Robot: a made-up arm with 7 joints. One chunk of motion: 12 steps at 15 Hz.
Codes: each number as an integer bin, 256 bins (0 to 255) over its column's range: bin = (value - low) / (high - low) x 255, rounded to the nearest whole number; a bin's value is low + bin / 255 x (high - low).
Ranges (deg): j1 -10..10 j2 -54..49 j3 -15..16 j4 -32..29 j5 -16..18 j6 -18..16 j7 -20..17
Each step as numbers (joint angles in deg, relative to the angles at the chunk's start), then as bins.
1 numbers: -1.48 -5.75 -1.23 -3.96 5.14 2.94 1.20
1 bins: 109 119 113 117 159 157 146
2 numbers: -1.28 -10.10 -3.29 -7.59 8.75 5.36 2.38
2 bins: 111 109 96 102 186 175 154
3 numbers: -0.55 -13.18 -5.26 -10.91 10.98 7.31 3.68
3 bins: 120 101 80 88 202 190 163
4 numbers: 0.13 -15.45 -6.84 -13.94 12.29 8.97 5.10
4 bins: 129 95 67 75 212 202 173
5 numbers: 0.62 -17.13 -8.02 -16.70 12.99 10.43 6.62
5 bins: 135 91 57 64 217 213 183
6 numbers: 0.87 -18.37 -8.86 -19.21 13.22 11.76 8.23
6 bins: 139 88 51 53 219 223 195
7 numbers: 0.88 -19.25 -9.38 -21.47 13.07 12.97 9.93
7 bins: 139 86 46 44 218 232 206
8 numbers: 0.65 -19.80 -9.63 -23.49 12.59 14.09 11.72
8 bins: 136 85 44 36 214 241 219
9 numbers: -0.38 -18.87 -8.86 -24.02 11.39 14.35 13.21
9 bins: 123 87 51 33 205 243 229
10 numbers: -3.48 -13.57 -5.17 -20.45 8.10 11.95 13.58
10 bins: 83 100 81 48 181 225 231
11 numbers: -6.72 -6.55 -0.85 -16.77 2.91 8.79 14.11
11 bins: 42 117 116 64 142 201 235
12 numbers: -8.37 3.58 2.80 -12.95 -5.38 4.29 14.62
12 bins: 21 143 146 80 80 167 239
